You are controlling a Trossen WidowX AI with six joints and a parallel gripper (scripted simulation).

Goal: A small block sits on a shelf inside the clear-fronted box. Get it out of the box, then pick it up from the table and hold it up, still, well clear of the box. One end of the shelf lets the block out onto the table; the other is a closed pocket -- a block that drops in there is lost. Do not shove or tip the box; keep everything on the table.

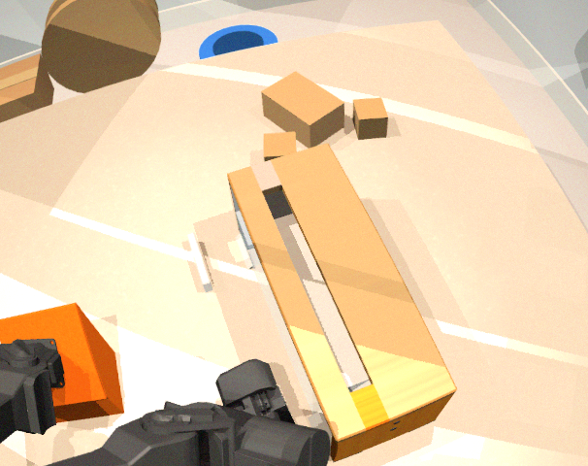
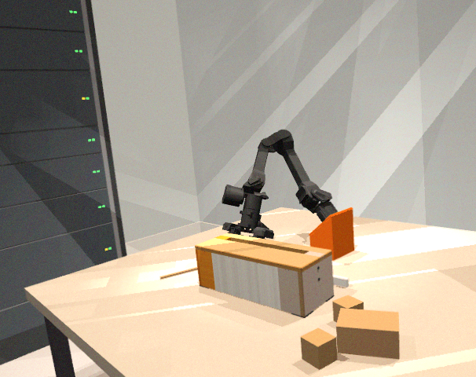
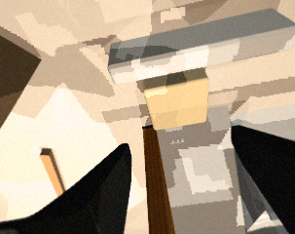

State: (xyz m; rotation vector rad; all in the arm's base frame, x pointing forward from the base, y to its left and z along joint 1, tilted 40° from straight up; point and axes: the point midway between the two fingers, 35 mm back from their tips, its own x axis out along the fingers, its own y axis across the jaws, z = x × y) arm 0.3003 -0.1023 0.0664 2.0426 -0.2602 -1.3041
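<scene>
Right now the tan block is 2 cm behind my gripper tip and 3 cm below it. Round my gripper tip: long wooden box: 3 cm ahead, 18 cm to the left, 2 cm above; then thin wooden stick: 15 cm ahead, 12 cm to the right, 4 cm below.
</scene>
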